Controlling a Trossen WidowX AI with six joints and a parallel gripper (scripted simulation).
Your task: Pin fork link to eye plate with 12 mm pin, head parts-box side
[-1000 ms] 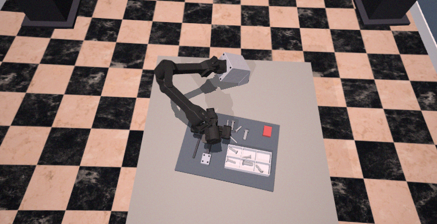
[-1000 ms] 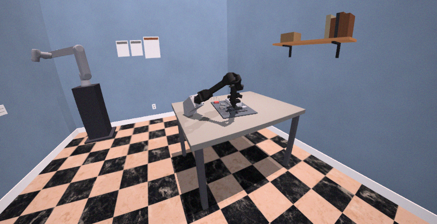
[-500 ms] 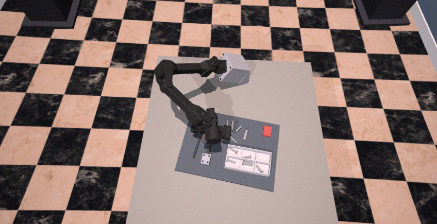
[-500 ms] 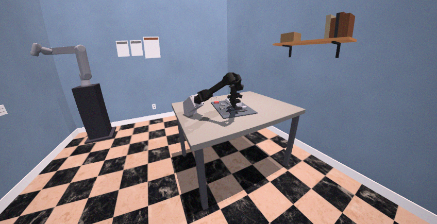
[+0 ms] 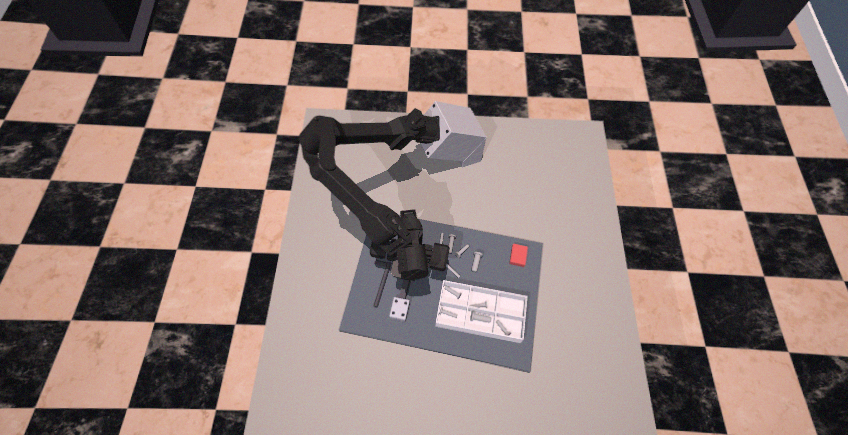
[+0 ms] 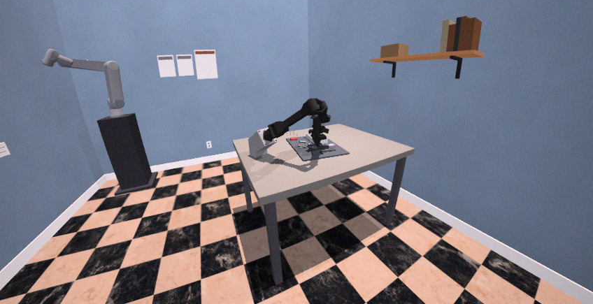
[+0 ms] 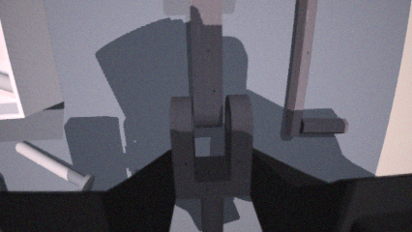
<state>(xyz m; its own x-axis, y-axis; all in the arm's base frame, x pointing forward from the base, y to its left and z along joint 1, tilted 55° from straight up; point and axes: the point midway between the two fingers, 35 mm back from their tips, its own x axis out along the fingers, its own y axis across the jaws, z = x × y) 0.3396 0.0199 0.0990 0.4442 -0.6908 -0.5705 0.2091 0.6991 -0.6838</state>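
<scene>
My hand is 30 mm above the dark fork link. From my hand the other things lie so: dark l-shaped bar: 70 mm to the right, 60 mm below, 20 mm ahead; then eye plate: 50 mm below, 40 mm ahead, 10 mm to the right; then dark mat: 90 mm to the left, 70 mm below, 40 mm ahead.
</scene>
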